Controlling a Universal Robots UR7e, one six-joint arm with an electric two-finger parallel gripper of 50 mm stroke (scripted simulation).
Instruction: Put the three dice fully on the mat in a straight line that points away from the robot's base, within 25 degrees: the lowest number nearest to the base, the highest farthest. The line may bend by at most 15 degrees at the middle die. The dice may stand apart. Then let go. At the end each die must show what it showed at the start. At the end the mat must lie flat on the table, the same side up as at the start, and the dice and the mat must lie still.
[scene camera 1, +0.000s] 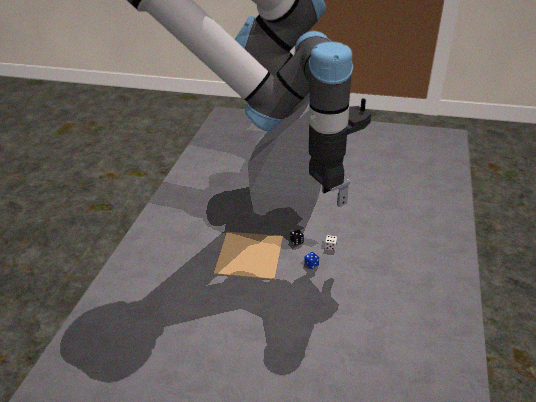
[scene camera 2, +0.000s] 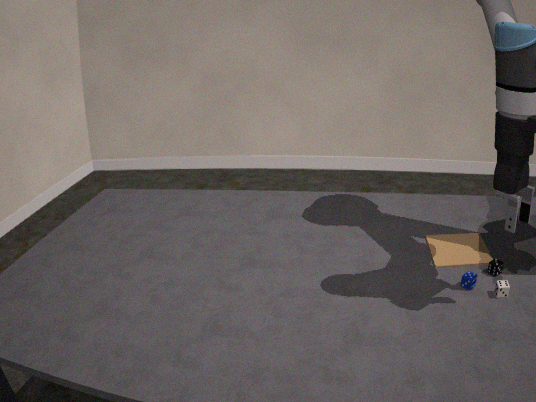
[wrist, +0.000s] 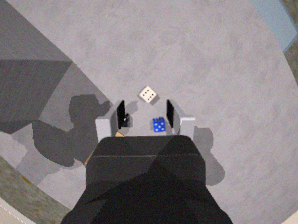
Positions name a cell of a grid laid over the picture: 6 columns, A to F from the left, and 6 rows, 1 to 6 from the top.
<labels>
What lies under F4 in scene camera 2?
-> A tan mat.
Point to my gripper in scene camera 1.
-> D3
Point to my gripper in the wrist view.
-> C3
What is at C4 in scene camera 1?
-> A tan mat.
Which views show my gripper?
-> Scene camera 1, scene camera 2 and the wrist view: all of them.
</labels>
